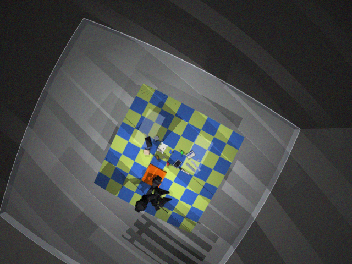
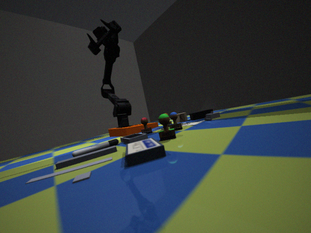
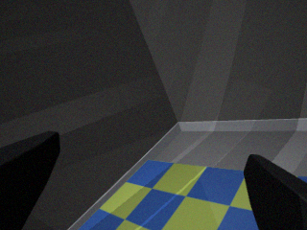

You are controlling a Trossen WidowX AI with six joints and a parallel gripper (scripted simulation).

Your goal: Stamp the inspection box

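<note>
The green-knobbed stamp lies 25 cm ahead of my gripper tip, 8 cm to the left of it and 48 cm below it. Also, from my gripper tip: marker (10 cm ahead, 6 cm to the right, 49 cm below); red-knobbed stamp (6 cm ahead, 11 cm to the left, 48 cm below); ink pad (12 cm ahead, 3 cm to the left, 49 cm below).
</note>
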